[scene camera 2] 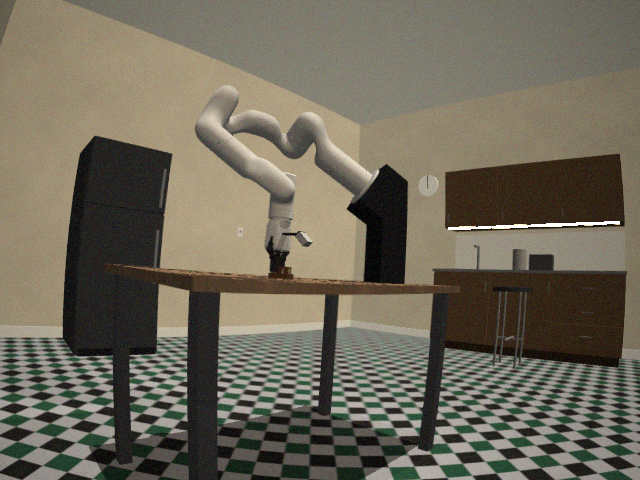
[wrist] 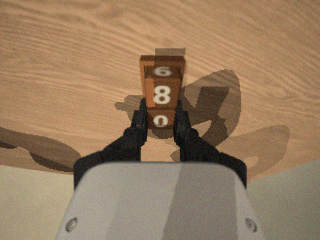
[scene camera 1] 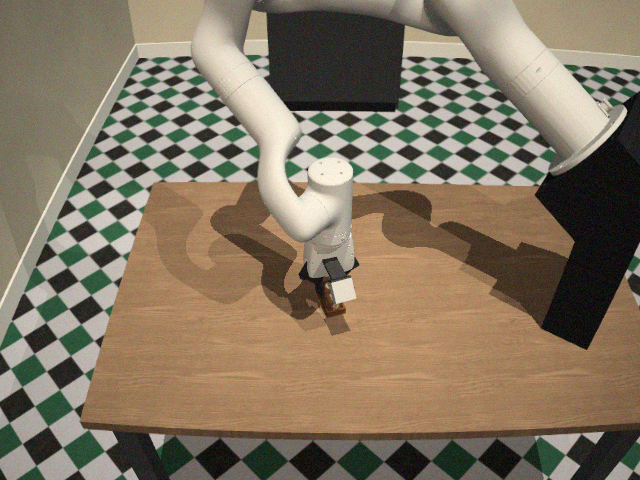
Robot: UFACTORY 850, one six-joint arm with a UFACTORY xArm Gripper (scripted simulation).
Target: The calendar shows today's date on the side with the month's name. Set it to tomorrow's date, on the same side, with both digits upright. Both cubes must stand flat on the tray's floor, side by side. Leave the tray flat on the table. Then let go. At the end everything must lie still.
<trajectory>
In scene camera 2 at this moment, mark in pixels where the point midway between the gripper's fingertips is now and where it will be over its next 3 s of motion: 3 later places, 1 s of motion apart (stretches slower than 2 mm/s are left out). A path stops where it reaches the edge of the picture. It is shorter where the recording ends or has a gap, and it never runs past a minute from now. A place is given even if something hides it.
My gripper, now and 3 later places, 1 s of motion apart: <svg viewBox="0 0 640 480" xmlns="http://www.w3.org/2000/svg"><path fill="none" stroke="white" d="M277 272L278 258L278 242L280 222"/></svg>
</trajectory>
